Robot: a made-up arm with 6 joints. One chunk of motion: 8 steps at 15 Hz.
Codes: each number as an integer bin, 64 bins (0 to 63) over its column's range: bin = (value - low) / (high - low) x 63, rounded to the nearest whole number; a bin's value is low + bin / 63 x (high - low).
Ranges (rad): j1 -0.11..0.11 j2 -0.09..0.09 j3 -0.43..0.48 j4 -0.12..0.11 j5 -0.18..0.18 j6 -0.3..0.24
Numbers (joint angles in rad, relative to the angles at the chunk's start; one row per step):
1: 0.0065 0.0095 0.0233 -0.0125 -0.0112 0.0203
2: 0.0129 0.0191 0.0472 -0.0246 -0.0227 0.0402
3: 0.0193 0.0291 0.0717 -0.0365 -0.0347 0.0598
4: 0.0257 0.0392 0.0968 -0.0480 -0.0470 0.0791
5: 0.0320 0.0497 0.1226 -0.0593 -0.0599 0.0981
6: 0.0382 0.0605 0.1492 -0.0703 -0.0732 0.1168
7: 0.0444 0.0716 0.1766 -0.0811 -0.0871 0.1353
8: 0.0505 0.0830 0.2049 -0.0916 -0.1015 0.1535
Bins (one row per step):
1: 33 35 31 29 30 37
2: 35 38 33 26 28 40
3: 37 42 35 23 25 42
4: 39 45 36 20 23 44
5: 41 49 38 17 21 46
6: 42 53 40 14 19 49
7: 44 57 42 11 16 51
8: 46 61 44 8 14 53

